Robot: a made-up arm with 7 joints.
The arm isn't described. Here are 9 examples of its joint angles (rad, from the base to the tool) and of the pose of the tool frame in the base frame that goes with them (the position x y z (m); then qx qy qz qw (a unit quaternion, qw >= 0)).
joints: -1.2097 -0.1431 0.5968 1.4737 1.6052 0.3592 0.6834
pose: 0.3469 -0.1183 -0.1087 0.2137 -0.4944 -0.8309 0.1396
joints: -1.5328 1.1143 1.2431 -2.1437 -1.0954 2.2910 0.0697
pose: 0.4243 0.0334 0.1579 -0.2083 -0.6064 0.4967 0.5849
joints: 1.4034 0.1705 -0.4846 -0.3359 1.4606 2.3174 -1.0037
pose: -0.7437 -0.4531 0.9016 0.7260 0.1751 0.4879 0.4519
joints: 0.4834 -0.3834 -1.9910 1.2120 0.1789 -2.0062 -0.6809
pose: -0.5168 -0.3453 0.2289 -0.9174 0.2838 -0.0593 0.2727
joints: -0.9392 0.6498 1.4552 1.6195 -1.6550 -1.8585 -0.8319
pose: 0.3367 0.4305 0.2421 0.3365 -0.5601 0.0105 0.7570
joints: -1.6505 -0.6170 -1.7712 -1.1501 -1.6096 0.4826 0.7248
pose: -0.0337 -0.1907 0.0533 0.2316 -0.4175 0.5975 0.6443
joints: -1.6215 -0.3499 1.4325 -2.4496 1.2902 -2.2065 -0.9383
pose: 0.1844 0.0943 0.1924 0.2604 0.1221 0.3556 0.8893
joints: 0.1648 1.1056 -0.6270 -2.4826 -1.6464 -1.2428 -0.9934
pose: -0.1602 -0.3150 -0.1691 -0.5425 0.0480 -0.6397 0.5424
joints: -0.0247 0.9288 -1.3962 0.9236 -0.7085 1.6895 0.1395
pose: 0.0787 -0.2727 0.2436 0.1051 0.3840 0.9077 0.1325
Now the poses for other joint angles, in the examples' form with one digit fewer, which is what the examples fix.
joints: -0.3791 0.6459 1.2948 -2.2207 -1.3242 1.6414 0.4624
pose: -0.228 0.042 -0.152 0.010 0.060 0.098 0.993
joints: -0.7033 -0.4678 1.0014 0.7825 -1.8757 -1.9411 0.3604
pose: -0.058 0.085 -0.420 -0.429 -0.006 -0.539 0.725
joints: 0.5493 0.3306 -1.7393 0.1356 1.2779 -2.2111 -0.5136
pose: -0.124 -0.358 0.142 -0.572 -0.010 -0.760 0.308
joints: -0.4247 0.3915 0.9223 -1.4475 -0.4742 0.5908 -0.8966
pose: 0.193 0.015 -0.284 0.048 0.189 -0.768 0.610
